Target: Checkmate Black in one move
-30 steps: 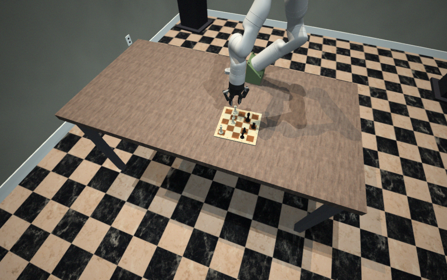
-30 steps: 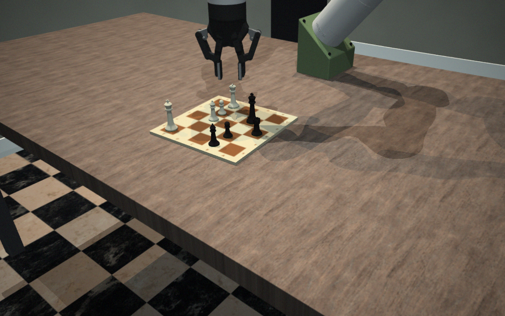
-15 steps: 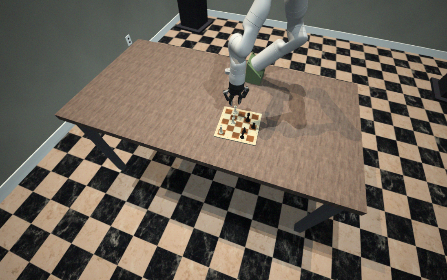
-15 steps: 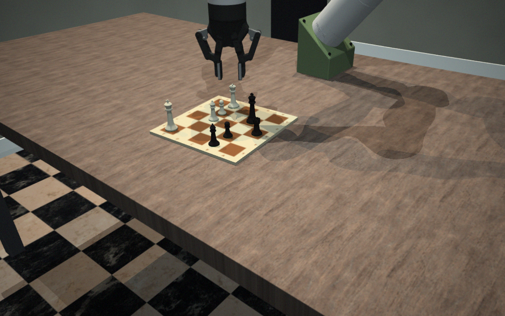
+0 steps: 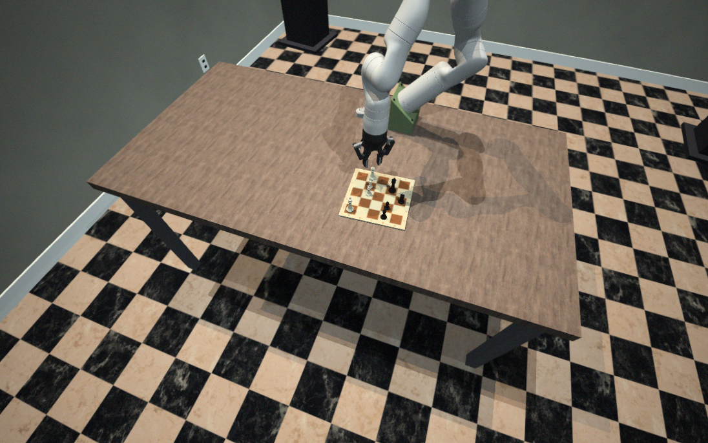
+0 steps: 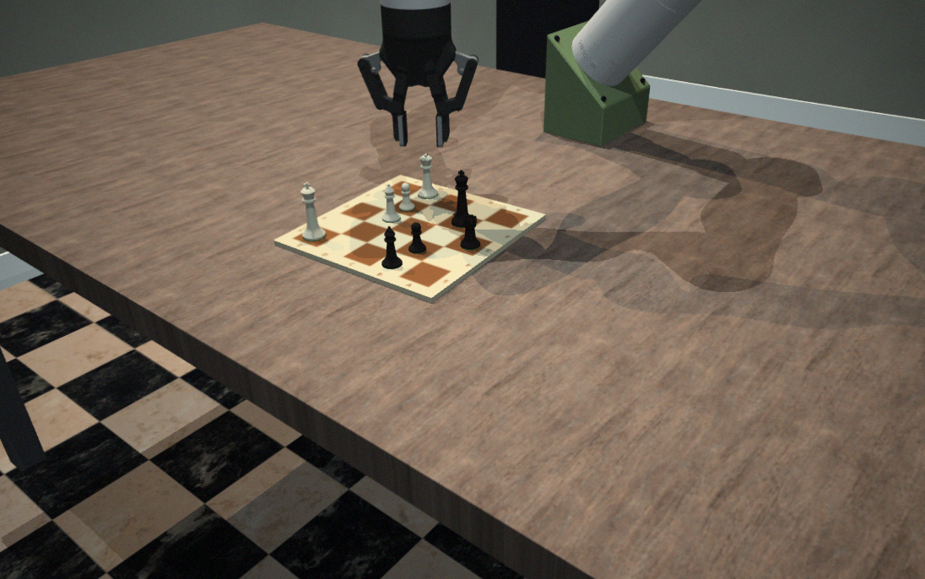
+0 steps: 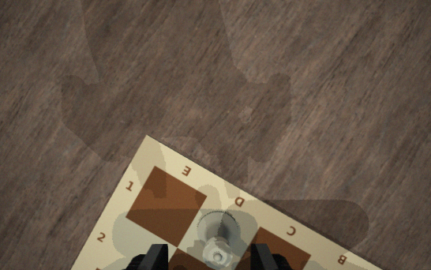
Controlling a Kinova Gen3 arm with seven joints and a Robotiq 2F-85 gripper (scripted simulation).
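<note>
Now: the white queen 60 mm below my hand. The rest, counted from my hand: white pawn: 40 mm ahead, 20 mm to the left, 70 mm below; then black king: 20 mm ahead, 90 mm to the left, 50 mm below; then white bishop: 70 mm ahead, 30 mm to the left, 60 mm below.
</note>
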